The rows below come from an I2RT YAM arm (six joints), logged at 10 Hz.
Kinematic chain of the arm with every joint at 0, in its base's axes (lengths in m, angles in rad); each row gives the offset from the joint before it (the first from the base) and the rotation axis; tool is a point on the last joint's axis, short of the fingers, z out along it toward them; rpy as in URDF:
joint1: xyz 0 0 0.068 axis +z
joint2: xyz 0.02 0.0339 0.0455 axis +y
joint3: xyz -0.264 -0.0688 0 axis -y
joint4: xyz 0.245 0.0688 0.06 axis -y
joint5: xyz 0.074 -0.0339 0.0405 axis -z
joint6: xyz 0.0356 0 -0.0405 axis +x
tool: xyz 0 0 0 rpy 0 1.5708 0
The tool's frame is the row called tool.
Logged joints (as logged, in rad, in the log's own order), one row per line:
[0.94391, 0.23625, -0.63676, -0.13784, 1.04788, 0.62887]
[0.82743, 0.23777, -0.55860, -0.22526, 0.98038, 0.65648]
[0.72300, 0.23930, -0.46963, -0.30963, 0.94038, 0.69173]
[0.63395, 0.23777, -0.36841, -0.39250, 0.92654, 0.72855]
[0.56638, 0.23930, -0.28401, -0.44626, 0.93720, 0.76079]
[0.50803, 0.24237, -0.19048, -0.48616, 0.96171, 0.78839]
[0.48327, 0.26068, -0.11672, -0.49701, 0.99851, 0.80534]
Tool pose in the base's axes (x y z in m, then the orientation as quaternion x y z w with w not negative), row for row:
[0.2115, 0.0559, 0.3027, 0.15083, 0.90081, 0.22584, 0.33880]
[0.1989, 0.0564, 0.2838, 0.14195, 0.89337, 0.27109, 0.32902]
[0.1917, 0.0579, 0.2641, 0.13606, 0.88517, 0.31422, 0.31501]
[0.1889, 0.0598, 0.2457, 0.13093, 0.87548, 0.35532, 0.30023]
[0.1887, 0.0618, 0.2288, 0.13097, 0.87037, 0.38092, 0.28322]
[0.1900, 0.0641, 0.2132, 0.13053, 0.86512, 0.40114, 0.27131]
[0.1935, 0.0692, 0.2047, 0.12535, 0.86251, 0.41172, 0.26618]
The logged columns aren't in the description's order. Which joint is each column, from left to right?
Columns, left to right: joint3, joint1, joint4, joint5, joint2, joint6.
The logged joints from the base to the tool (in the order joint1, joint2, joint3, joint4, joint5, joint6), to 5 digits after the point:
[0.23625, 1.04788, 0.94391, -0.63676, -0.13784, 0.62887]
[0.23777, 0.98038, 0.82743, -0.55860, -0.22526, 0.65648]
[0.23930, 0.94038, 0.72300, -0.46963, -0.30963, 0.69173]
[0.23777, 0.92654, 0.63395, -0.36841, -0.39250, 0.72855]
[0.23930, 0.93720, 0.56638, -0.28401, -0.44626, 0.76079]
[0.24237, 0.96171, 0.50803, -0.19048, -0.48616, 0.78839]
[0.26068, 0.99851, 0.48327, -0.11672, -0.49701, 0.80534]

